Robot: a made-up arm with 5 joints.
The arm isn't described. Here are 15 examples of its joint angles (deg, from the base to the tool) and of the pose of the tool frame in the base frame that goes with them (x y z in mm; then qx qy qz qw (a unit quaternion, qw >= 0)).
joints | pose
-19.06 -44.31 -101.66 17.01 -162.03 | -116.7 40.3 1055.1 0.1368 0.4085 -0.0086 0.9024
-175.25 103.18 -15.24 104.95 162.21 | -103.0 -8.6 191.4 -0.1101 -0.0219 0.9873 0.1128
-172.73 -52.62 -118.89 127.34 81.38 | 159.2 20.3 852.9 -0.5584 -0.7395 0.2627 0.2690
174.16 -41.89 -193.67 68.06 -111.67 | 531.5 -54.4 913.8 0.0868 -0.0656 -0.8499 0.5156
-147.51 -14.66 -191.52 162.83 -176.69 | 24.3 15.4 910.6 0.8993 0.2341 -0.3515 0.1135
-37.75 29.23 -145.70 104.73 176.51 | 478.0 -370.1 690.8 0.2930 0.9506 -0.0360 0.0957
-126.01 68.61 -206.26 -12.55 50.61 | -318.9 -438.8 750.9 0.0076 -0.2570 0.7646 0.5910
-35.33 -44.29 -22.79 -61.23 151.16 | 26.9 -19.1 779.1 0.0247 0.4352 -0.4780 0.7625
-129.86 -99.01 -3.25 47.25 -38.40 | 41.3 49.5 418.2 0.6191 -0.6351 0.0472 0.4594
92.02 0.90 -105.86 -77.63 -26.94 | -7.3 205.5 970.7 0.0115 0.0195 -0.8428 0.5378
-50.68 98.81 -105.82 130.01 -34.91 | 221.0 -269.8 -107.0 -0.4726 0.0655 0.6449 0.5970
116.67 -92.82 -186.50 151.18 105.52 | 286.7 -570.7 415.7 -0.4352 -0.0425 0.3237 0.8391
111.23 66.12 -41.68 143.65 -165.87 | -96.0 247.1 254.5 0.0778 -0.0687 0.8837 0.4565
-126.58 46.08 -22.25 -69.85 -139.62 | -291.4 -392.7 278.1 0.9145 0.1045 -0.2671 0.2854
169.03 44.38 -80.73 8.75 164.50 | -691.0 133.9 320.7 -0.9704 -0.0384 0.2322 0.0546
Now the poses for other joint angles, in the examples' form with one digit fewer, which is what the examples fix.
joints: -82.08 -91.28 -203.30 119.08 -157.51
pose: -101 724 348 0.031 0.024 -0.497 0.867
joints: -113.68 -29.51 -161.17 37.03 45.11
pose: 111 254 1104 0.042 -0.224 0.804 0.548
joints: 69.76 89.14 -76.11 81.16 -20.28
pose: 107 290 -124 0.481 0.482 -0.665 0.307
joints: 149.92 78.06 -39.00 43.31 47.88
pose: -197 114 -36 0.473 0.585 0.102 0.651
